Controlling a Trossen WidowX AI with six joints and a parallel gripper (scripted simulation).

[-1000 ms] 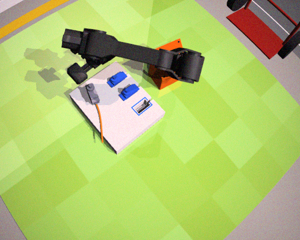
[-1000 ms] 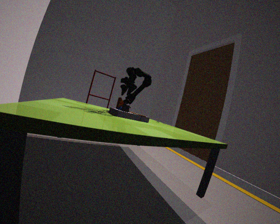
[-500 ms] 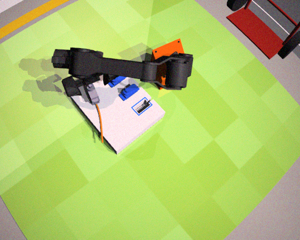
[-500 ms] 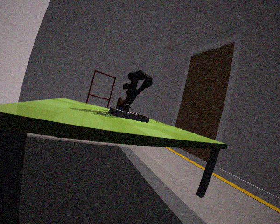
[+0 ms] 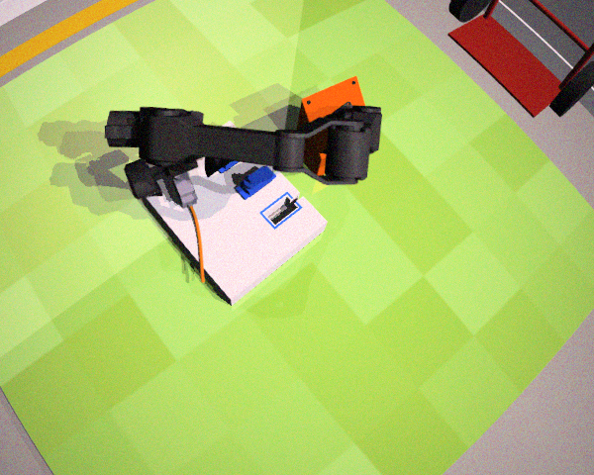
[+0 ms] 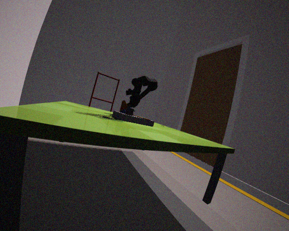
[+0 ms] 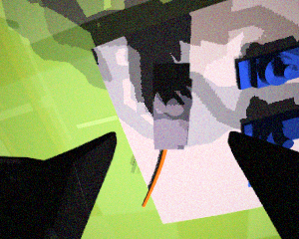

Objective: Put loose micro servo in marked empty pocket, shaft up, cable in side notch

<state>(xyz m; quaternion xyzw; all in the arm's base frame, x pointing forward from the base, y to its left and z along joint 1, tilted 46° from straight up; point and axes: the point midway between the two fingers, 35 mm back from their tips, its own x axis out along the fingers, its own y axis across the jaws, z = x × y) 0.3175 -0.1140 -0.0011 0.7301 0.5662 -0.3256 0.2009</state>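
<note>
Right now the white deck is 9 cm below my gripper tip, 6 cm to the left of it and 2 cm behind it.
</note>
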